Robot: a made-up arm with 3 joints. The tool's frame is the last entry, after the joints.
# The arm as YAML. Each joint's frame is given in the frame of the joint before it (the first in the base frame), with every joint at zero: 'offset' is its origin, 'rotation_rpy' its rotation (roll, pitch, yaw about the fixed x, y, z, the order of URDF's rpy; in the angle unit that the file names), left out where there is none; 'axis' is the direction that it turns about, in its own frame. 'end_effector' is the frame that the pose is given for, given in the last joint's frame.
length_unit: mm
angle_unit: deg
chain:
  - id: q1
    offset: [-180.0, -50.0, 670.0]
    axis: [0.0, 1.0, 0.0]
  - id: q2
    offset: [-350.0, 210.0, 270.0]
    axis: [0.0, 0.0, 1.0]
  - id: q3
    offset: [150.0, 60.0, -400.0]
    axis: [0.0, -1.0, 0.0]
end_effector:
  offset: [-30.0, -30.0, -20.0]
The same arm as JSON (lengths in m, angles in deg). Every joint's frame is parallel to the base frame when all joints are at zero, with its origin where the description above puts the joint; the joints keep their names.
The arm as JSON. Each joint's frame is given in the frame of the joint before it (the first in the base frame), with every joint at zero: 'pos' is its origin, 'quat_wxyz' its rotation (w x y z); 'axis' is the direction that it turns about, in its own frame. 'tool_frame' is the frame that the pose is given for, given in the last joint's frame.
{"length_unit": "m", "angle_unit": "deg", "joints": [
  {"joint": "q1", "pos": [-0.18, -0.05, 0.67], "quat_wxyz": [1.0, 0.0, 0.0, 0.0], "axis": [0.0, 1.0, 0.0]},
  {"joint": "q2", "pos": [-0.35, 0.21, 0.27], "quat_wxyz": [1.0, 0.0, 0.0, 0.0], "axis": [0.0, 0.0, 1.0]},
  {"joint": "q3", "pos": [0.15, 0.06, -0.4], "quat_wxyz": [1.0, 0.0, 0.0, 0.0], "axis": [0.0, -1.0, 0.0]}
], "tool_frame": {"pos": [-0.03, -0.03, -0.02], "quat_wxyz": [1.0, 0.0, 0.0, 0.0]}}

